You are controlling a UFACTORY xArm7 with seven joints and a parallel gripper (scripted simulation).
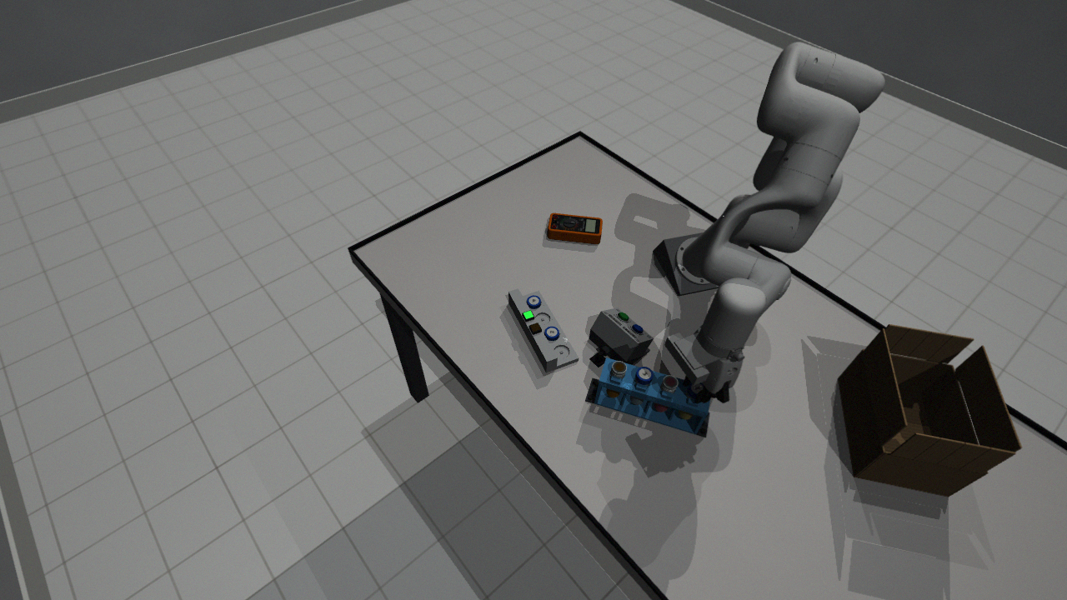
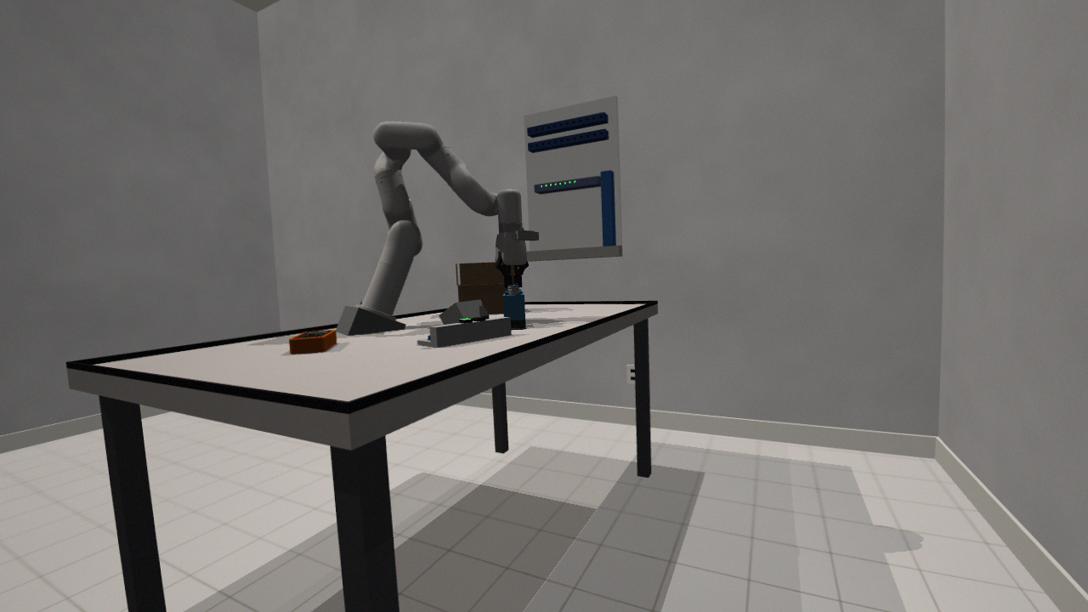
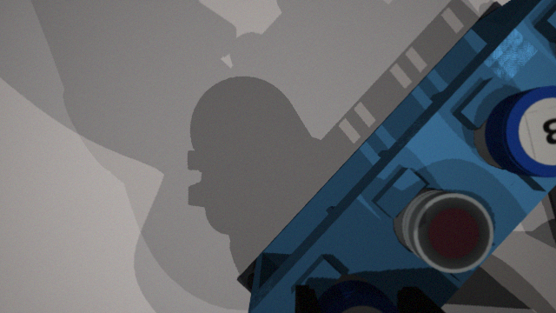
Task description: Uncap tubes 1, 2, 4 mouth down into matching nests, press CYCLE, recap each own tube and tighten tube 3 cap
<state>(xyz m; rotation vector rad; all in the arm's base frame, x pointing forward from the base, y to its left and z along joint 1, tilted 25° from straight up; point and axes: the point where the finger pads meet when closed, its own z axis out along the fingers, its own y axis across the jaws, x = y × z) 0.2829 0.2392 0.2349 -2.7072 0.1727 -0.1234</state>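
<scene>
Now: hand 10 mm above the cap 1. Round my hand: cap 3 (70 mm ahead, 80 mm to the right, 20 mm below); blue key (20 mm behind, 200 mm to the right, 60 mm below); key housing (10 mm ahead, 220 mm to the right, 80 mm below).
</scene>
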